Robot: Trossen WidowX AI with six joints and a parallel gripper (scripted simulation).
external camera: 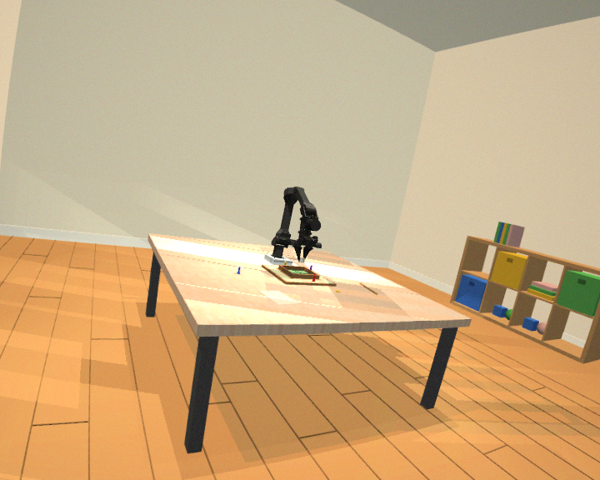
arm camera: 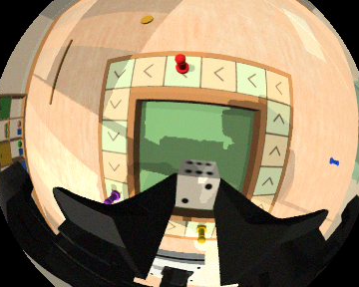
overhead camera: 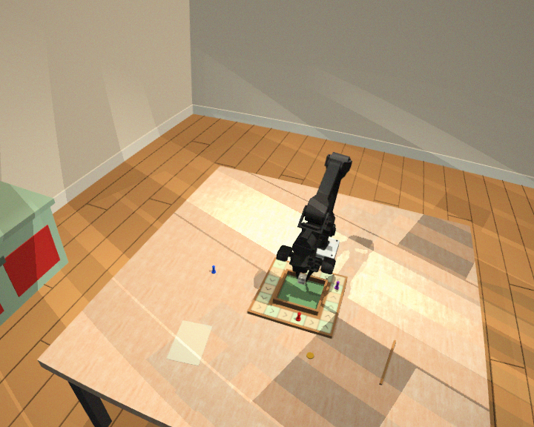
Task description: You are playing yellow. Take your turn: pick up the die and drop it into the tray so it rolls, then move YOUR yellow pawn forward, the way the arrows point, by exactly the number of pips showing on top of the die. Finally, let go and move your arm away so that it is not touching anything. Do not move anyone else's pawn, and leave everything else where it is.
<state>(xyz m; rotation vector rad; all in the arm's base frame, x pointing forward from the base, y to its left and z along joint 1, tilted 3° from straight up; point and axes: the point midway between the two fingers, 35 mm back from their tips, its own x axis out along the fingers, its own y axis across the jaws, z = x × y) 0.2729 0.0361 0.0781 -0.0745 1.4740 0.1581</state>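
Now: the yellow pawn 11 cm behind my gripper tip, 6 cm below it and 4 cm to the right of it. The rest, counted from my gripper tip: red pawn: 10 cm ahead, 6 cm below, 4 cm to the left; then white die: right at my gripper tip; then green tray: 8 cm below, 1 cm behind.
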